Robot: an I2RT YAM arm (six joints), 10 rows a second.
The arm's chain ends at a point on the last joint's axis. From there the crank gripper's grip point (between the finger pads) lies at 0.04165 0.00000 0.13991 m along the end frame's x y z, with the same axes.
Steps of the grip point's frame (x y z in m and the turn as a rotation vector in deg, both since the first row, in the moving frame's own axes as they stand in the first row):
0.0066, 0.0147, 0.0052, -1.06, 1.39, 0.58
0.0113, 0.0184, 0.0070, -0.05, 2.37, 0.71
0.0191, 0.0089, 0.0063, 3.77, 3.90, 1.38
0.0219, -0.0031, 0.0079, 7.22, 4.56, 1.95
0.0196, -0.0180, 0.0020, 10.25, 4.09, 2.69
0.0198, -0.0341, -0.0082, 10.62, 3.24, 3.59
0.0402, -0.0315, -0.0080, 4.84, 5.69, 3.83
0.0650, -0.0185, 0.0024, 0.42, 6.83, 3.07
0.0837, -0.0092, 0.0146, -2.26, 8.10, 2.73
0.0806, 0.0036, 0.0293, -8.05, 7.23, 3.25
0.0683, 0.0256, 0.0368, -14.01, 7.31, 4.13
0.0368, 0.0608, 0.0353, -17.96, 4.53, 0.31
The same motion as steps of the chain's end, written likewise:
0.0032, 0.0117, 0.0063, -1.06, 1.39, 0.58
0.0056, 0.0177, 0.0088, -0.05, 2.37, 0.71
0.0096, 0.0169, 0.0097, 3.77, 3.90, 1.38
0.0107, 0.0127, 0.0127, 7.22, 4.56, 1.95
0.0092, 0.0044, 0.0074, 10.25, 4.09, 2.69
0.0113, -0.0114, -0.0035, 10.62, 3.24, 3.59
0.0263, -0.0231, -0.0028, 4.84, 5.69, 3.83
0.0487, -0.0202, 0.0083, 0.42, 6.83, 3.07
0.0646, -0.0170, 0.0220, -2.26, 8.10, 2.73
0.0640, -0.0184, 0.0372, -8.05, 7.23, 3.25
0.0524, -0.0111, 0.0477, -14.01, 7.31, 4.13
0.0262, 0.0180, 0.0458, -17.96, 4.53, 0.31

